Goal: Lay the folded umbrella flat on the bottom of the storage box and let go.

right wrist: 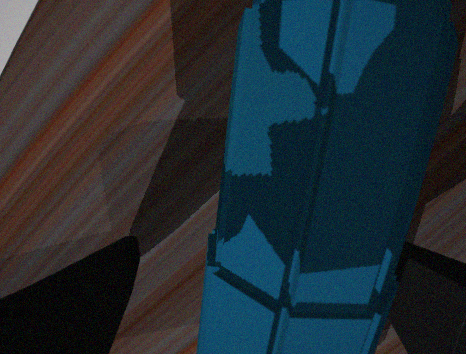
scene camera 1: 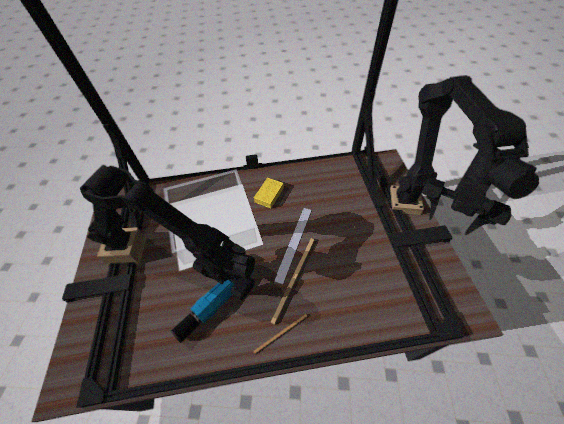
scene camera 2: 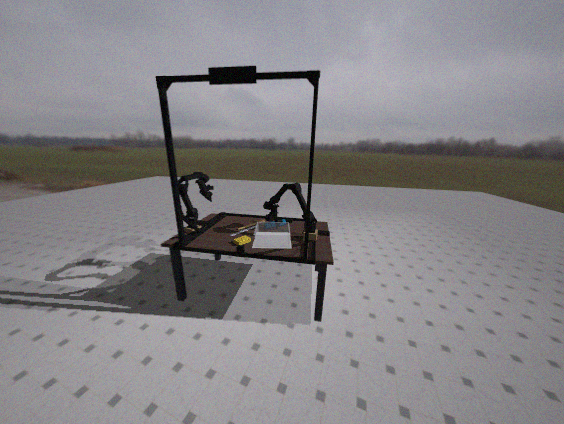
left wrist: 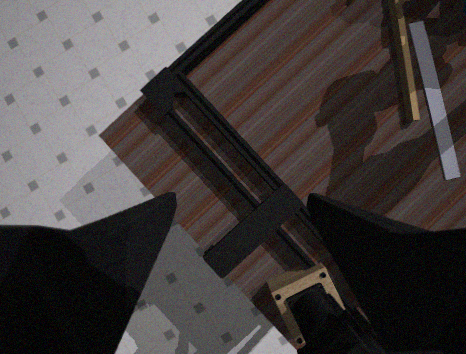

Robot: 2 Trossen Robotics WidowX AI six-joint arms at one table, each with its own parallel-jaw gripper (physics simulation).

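Note:
The folded umbrella (scene camera 1: pixel 212 301) (right wrist: pixel 325 200), blue with a black handle, lies on the table in front of the storage box. The white-bottomed storage box (scene camera 1: pixel 217 212) (scene camera 2: pixel 272 241) with clear walls stands at the back left in scene camera 1. My right gripper (scene camera 1: pixel 241 290) (right wrist: pixel 248 244) is open at the umbrella's far end from the handle, low over it. In the right wrist view the umbrella lies between the fingers, close to the right-hand one; contact cannot be told. My left gripper (scene camera 1: pixel 449 225) (left wrist: pixel 242 199) is open and empty, raised off the table's right side in scene camera 1.
A yellow block (scene camera 1: pixel 269 192) (scene camera 2: pixel 242 240) lies right of the box in scene camera 1. A pale ruler (scene camera 1: pixel 293 245) (left wrist: pixel 435 100) and a wooden strip (scene camera 1: pixel 294 280) (left wrist: pixel 407 60) lie mid-table. A thin stick (scene camera 1: pixel 281 333) lies near the front rail (scene camera 1: pixel 280 366).

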